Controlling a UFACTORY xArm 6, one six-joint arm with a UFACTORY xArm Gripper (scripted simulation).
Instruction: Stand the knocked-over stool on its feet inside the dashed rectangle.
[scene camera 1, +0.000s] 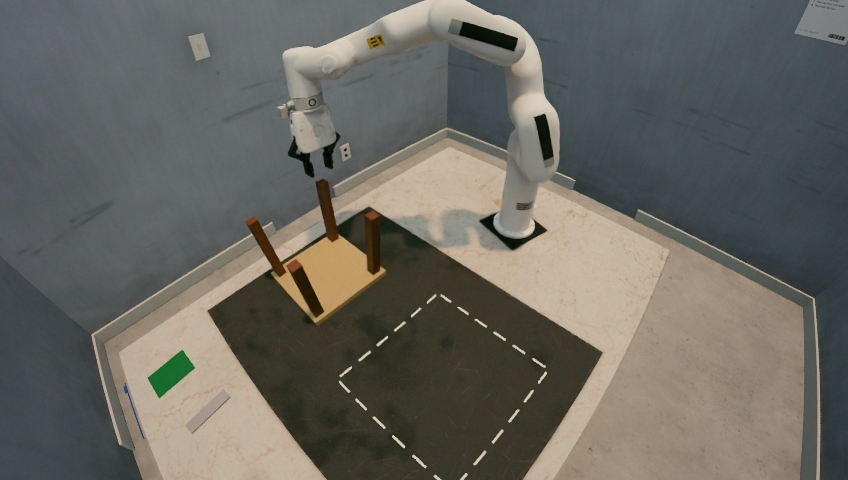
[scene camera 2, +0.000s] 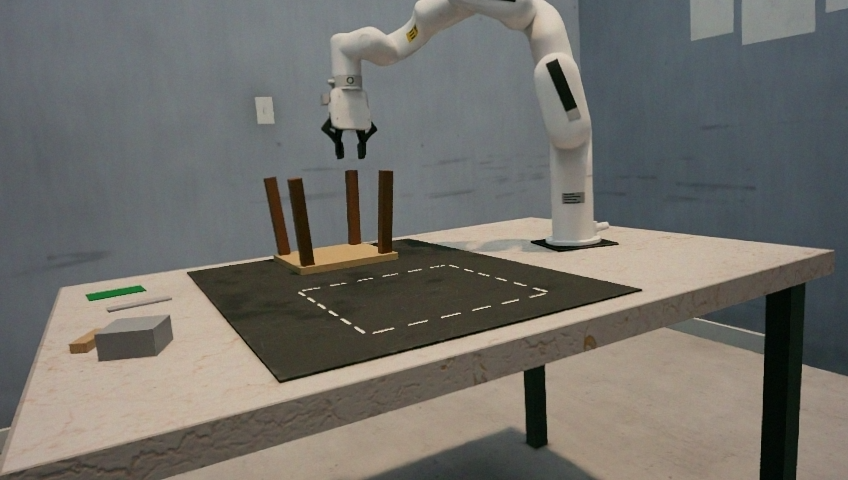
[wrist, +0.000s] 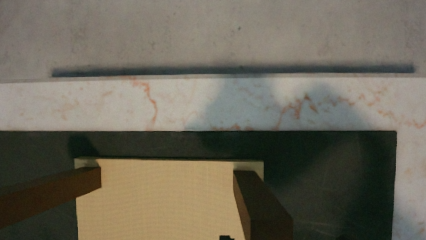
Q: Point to a stool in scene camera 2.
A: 356, 253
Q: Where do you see the gripper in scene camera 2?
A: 351, 158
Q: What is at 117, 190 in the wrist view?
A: A stool.
